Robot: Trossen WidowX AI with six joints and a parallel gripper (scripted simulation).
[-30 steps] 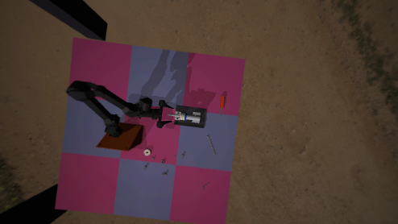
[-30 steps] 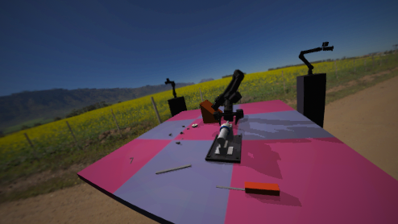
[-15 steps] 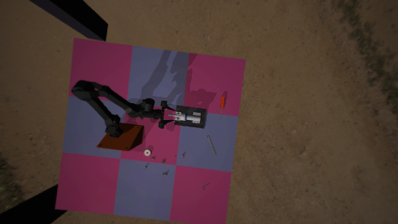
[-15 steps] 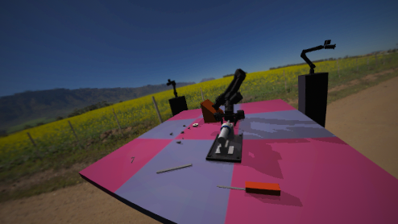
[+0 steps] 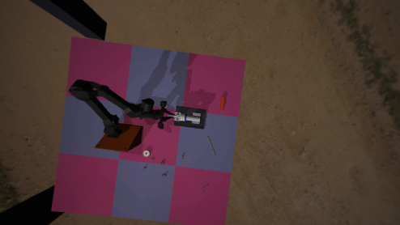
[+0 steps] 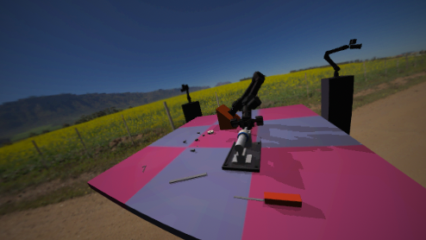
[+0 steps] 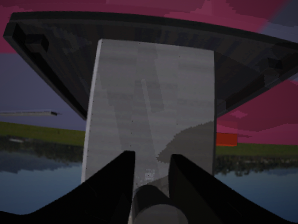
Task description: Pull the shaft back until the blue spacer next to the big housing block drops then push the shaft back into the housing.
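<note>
Right now my gripper tip is 80 mm short of the blue spacer and 20 mm below it. The rest, counted from my gripper tip: white ring: 170 mm behind, 320 mm to the right, 60 mm below; then screwdriver: 330 mm ahead, 110 mm to the left, 60 mm below.
</note>
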